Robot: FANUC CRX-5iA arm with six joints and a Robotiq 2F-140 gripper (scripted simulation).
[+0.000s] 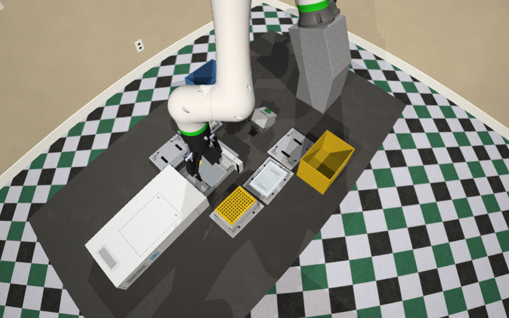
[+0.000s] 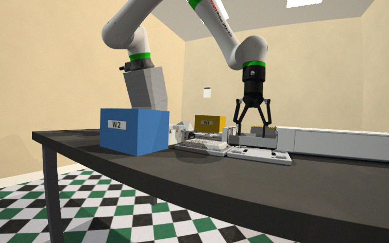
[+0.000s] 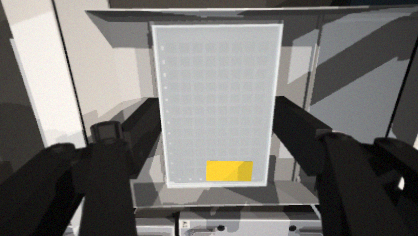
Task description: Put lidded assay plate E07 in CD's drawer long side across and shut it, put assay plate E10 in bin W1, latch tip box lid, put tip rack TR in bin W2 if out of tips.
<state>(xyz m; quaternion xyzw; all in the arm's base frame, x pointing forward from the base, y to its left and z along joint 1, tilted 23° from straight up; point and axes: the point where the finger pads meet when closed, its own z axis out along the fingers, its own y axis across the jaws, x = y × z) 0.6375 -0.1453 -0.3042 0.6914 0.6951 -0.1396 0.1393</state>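
My gripper is now 20 mm above the lid. Round my hand: cooler drawer: 40 mm ahead, 10 mm below; then black assay plate: 20 mm below; then cooler CD: 180 mm ahead.
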